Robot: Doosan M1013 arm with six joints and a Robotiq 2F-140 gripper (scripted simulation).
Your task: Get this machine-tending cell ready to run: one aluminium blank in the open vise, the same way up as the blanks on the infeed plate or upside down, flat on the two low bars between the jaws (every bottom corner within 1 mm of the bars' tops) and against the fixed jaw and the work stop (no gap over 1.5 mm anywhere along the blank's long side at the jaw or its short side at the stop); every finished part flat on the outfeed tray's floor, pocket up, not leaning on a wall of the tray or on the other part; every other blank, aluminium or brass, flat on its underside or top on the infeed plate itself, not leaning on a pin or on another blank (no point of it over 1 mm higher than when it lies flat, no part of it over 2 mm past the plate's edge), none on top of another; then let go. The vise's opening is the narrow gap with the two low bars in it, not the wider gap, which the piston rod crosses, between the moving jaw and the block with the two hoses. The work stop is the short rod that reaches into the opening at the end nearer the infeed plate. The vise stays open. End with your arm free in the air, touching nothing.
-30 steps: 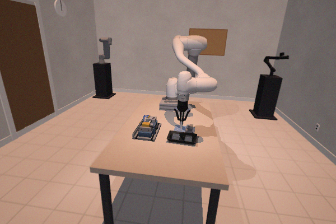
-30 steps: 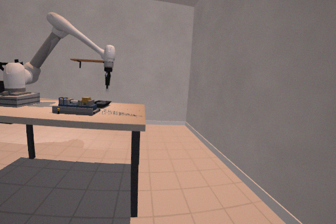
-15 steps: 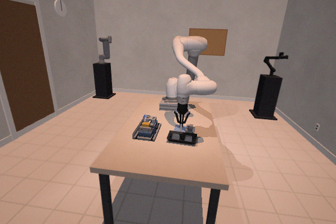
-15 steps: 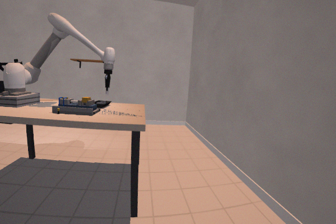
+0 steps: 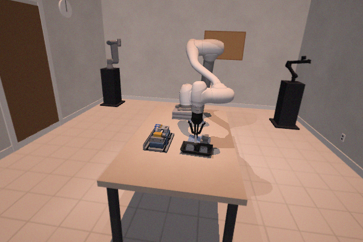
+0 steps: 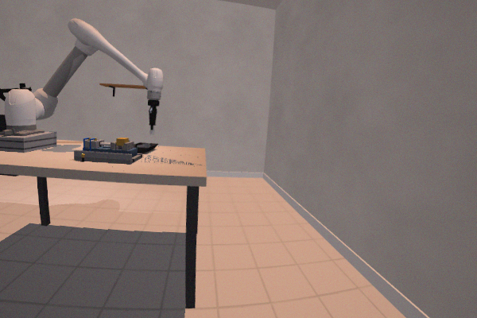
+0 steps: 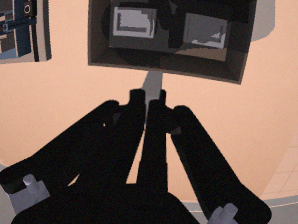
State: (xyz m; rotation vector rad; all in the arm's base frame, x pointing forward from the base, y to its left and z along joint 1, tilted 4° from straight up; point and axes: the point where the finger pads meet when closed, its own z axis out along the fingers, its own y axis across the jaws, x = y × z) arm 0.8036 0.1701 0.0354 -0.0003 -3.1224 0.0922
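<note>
My hand is 30 cm to the left of the brass blank, 8 cm past it and 5 cm above it. From my hand the other things lie so: piston rod (30 cm to the right, 16 cm behind, 7 cm below); vise plate (23 cm behind, 15 cm below, 2 cm to the left); grey aluminium blank (27 cm behind, 12 cm below, 7 cm to the left).
</note>
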